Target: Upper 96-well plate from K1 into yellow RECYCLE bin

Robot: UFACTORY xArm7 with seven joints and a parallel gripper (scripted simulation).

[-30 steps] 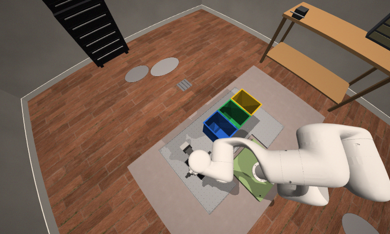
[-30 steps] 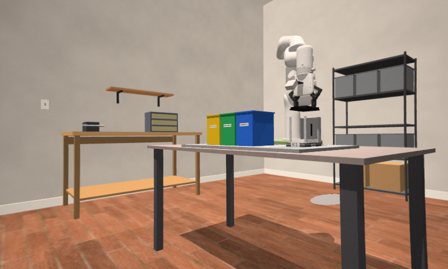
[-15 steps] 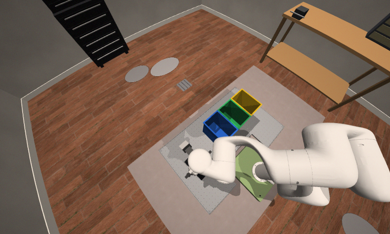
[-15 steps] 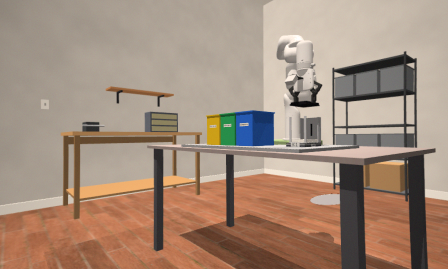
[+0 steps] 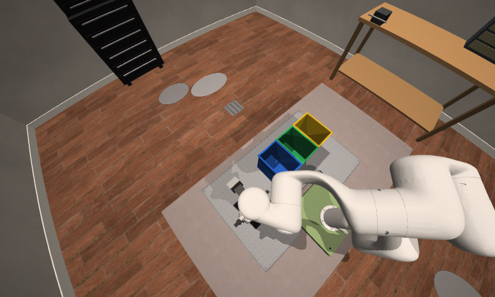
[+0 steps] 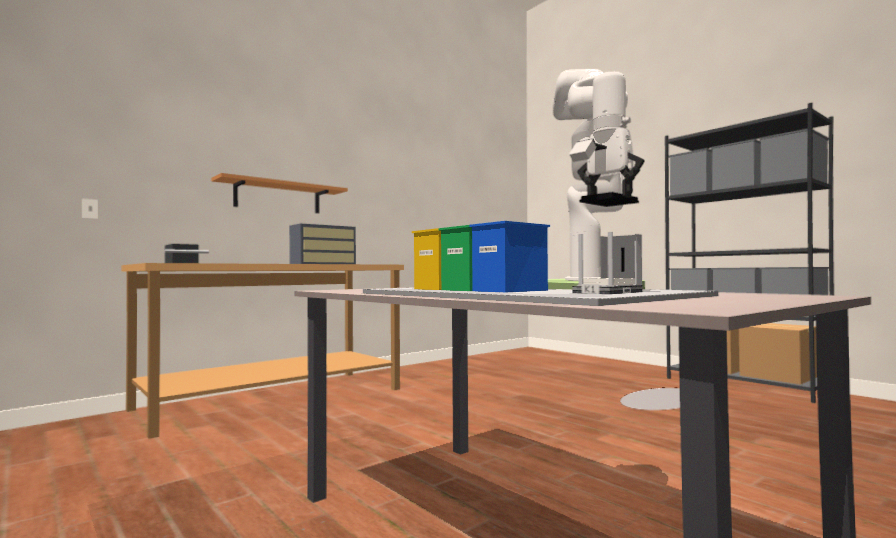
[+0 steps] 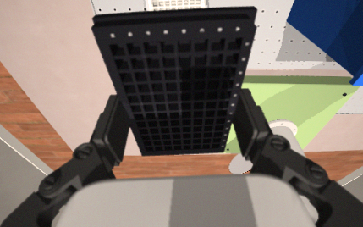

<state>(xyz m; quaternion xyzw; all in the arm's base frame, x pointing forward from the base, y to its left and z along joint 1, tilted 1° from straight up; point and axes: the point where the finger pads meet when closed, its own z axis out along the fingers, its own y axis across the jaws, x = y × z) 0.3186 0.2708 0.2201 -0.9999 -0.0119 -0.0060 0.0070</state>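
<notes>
Now: the yellow bin 6 cm ahead of my hand, 52 cm to the right of it and 15 cm below it. From my hand the other things lie so: white plate: 21 cm below; blue bin: 7 cm ahead, 26 cm to the right, 15 cm below; black 96-well plate: 1 cm below.
</notes>
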